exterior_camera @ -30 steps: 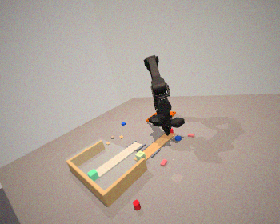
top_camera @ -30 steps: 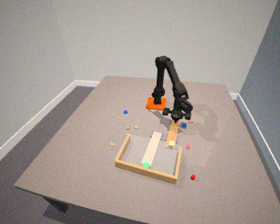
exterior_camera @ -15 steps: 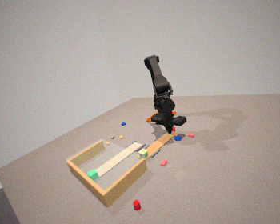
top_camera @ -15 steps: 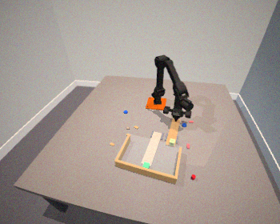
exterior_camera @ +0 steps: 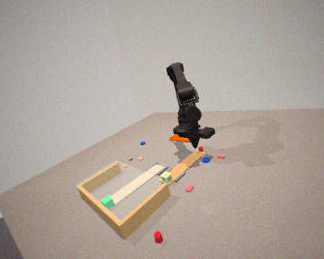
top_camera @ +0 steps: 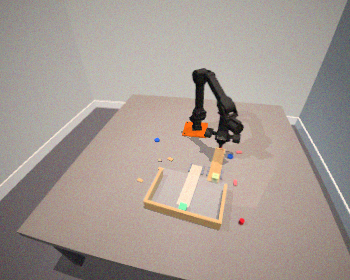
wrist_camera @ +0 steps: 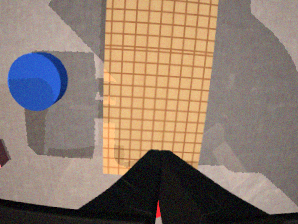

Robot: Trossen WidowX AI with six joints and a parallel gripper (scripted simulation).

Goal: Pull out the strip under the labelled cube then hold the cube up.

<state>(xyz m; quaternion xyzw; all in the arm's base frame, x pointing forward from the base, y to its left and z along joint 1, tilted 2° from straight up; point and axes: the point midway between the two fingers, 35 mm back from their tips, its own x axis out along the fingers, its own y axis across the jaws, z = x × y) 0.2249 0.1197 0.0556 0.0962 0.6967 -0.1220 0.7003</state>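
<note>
My gripper tip is now 9 cm short of the gridded strip, 3 cm to the left of it and 3 cm above it. The rest, counted from my gripper tip: labelled cube: 20 cm ahead, 5 cm to the right, 2 cm below.
</note>
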